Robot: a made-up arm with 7 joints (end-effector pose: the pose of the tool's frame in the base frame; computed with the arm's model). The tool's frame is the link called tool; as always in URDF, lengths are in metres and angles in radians.
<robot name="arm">
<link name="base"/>
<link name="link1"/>
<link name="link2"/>
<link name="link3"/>
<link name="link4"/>
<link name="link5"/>
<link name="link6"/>
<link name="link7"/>
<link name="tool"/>
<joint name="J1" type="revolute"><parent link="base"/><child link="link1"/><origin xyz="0 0 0.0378" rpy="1.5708 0 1.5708"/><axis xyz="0 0 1"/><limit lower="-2.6" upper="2.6"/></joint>
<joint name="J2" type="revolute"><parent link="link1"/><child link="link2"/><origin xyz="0.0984 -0.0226 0.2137" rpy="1.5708 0 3.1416"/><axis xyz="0 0 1"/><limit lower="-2.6" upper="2.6"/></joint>
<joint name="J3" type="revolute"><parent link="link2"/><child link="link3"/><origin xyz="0.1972 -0.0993 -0.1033" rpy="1.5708 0 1.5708"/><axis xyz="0 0 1"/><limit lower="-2.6" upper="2.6"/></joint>
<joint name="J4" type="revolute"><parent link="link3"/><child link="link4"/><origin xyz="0.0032 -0.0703 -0.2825" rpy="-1.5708 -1.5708 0"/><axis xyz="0 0 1"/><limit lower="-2.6" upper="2.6"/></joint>
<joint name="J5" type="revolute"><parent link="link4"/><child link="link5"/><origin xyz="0.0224 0.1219 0.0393" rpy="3.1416 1.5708 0"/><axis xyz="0 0 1"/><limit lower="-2.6" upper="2.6"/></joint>
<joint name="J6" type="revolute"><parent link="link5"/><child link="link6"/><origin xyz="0.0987 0.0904 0.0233" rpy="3.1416 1.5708 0"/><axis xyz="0 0 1"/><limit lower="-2.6" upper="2.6"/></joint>
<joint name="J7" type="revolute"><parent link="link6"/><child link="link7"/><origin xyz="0.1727 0.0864 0.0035" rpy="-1.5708 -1.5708 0"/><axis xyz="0 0 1"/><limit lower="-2.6" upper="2.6"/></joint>
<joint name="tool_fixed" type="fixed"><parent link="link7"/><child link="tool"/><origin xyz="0.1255 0.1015 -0.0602" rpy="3.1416 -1.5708 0"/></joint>
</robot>
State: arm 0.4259 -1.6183 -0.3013 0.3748 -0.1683 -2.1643 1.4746
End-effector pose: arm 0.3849 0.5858 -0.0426 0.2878 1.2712 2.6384
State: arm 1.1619 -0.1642 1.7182 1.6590 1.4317 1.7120 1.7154
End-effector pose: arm 0.3649 0.1702 0.0612 0.9571 1.5108 0.7041
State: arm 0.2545 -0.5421 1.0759 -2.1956 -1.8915 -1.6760 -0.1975
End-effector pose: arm 0.3310 0.0531 -0.3532 0.1650 1.0384 1.1477
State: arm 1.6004 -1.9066 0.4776 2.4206 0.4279 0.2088 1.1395
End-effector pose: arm 0.5236 0.1941 -0.0869 2.0602 0.7070 0.9312
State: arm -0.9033 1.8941 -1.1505 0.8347 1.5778 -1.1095 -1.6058
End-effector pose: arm 0.0631 -0.1076 -0.1458 0.6331 0.3652 -0.8492
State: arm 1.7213 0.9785 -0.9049 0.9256 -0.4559 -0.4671 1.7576
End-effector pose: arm 0.1311 0.5117 0.0301 -2.0418 -0.9626 -1.5342
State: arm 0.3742 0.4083 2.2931 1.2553 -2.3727 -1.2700 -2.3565
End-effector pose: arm -0.0663 0.3260 0.1326 1.2823 -2.2700 -0.5754
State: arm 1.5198 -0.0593 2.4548 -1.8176 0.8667 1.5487 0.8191
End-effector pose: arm 0.3019 -0.0661 0.0051 -0.9928 2.7546 -0.0726
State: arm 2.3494 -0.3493 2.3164 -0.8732 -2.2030 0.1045 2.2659
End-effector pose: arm -0.0933 0.1761 0.0398 -0.8915 -1.6121 -0.9048
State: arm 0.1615 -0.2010 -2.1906 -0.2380 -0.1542 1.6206 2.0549
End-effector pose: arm -0.2463 0.2788 -0.1499 -1.6821 -1.5575 0.8106
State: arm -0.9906 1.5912 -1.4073 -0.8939 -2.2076 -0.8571 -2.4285
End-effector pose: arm 0.3593 -0.2322 -0.1171 -2.2614 -1.9273 -0.1296
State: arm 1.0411 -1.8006 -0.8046 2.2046 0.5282 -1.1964 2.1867
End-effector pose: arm 0.1643 0.3790 -0.0406 -2.4575 -0.0984 1.0088
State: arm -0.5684 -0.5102 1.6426 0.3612 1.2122 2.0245 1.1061
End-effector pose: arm 0.4830 0.1612 -0.1832 -0.1405 1.2708 0.8278
